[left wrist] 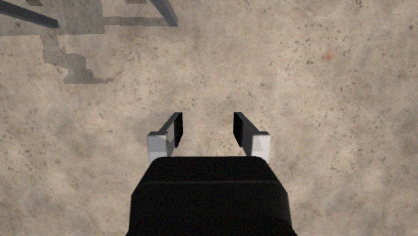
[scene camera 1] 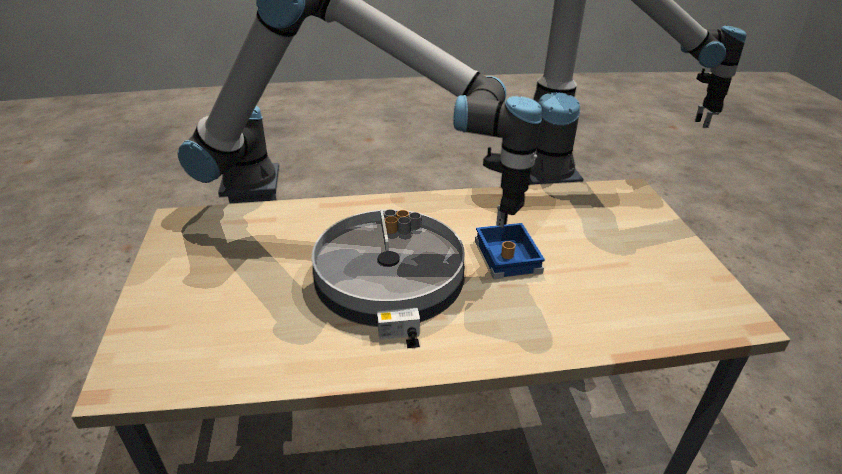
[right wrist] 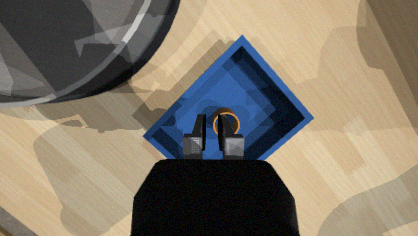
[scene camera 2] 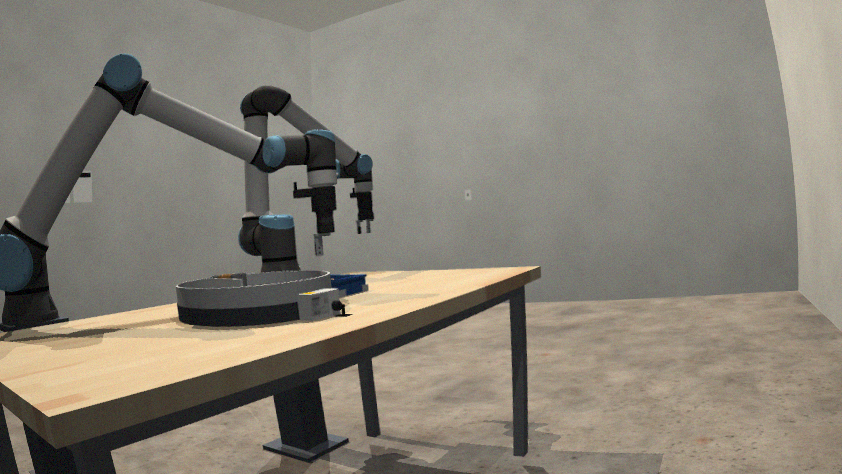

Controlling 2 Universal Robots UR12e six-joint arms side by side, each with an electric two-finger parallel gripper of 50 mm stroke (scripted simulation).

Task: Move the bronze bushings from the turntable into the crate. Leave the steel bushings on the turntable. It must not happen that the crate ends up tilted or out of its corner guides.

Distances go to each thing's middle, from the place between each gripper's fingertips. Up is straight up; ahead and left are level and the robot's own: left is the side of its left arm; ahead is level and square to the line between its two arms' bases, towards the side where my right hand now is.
Labels:
My right gripper (scene camera 1: 501,224) is now 110 mm above the blue crate (scene camera 1: 527,256) and 30 mm to the right of it.
Now: the blue crate 580 mm ahead of my left hand (scene camera 1: 701,124), 890 mm to the right of it and 150 mm below it.

